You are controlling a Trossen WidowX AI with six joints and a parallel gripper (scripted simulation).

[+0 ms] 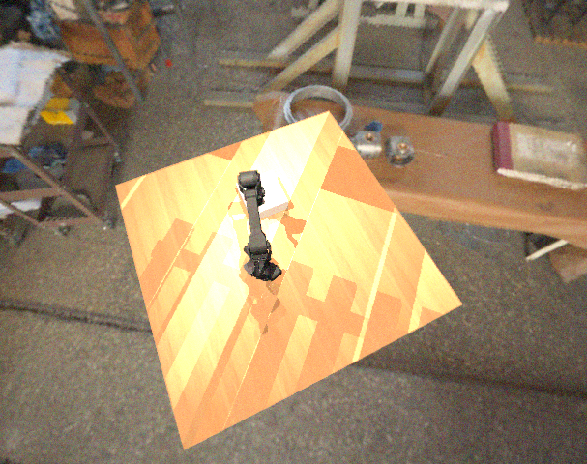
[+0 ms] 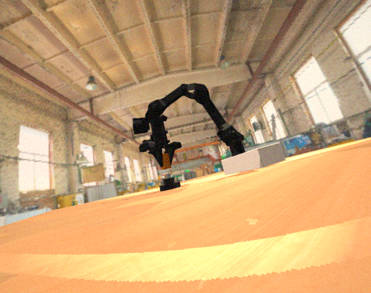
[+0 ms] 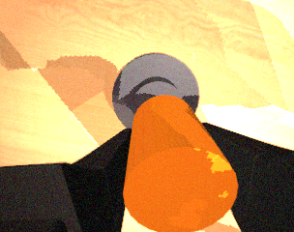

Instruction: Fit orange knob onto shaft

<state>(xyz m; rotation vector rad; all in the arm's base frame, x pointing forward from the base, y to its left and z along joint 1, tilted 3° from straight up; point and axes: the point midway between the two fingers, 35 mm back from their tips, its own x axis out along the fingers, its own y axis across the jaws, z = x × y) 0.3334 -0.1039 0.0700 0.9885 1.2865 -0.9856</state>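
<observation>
Now: gripper tip 6 cm above the round dark pedestal. From my gripper tip the other things lie so: orange knob (3 cm above).
</observation>
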